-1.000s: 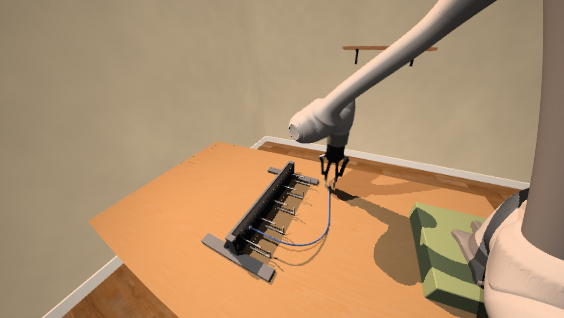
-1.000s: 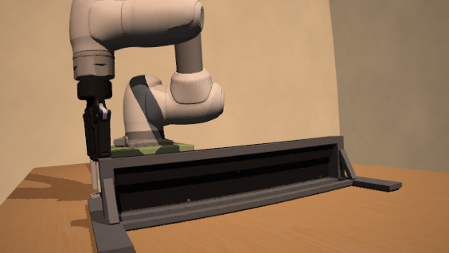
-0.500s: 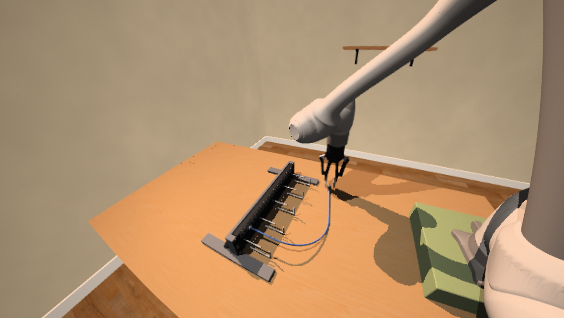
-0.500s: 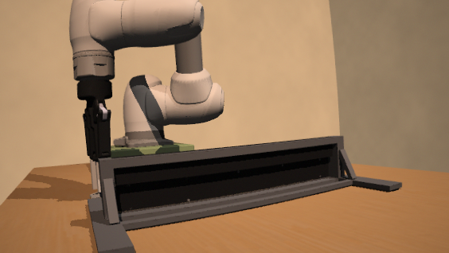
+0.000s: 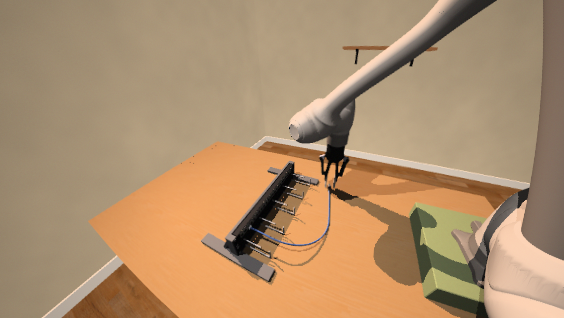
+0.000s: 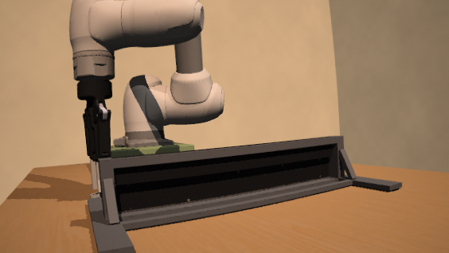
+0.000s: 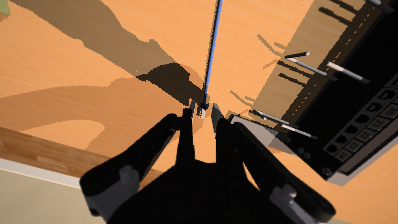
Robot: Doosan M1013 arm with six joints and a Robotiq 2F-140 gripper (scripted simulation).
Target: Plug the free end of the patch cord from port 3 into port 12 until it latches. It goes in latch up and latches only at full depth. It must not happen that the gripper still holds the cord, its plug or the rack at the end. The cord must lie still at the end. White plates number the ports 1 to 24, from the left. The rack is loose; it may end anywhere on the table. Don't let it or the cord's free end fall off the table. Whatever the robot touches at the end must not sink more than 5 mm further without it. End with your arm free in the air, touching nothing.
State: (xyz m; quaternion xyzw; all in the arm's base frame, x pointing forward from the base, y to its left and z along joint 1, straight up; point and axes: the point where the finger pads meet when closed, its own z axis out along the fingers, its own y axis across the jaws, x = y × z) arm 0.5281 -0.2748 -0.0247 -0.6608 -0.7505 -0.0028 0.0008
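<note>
My gripper is now 2 cm to the left of the plug and 4 cm above it.
</note>
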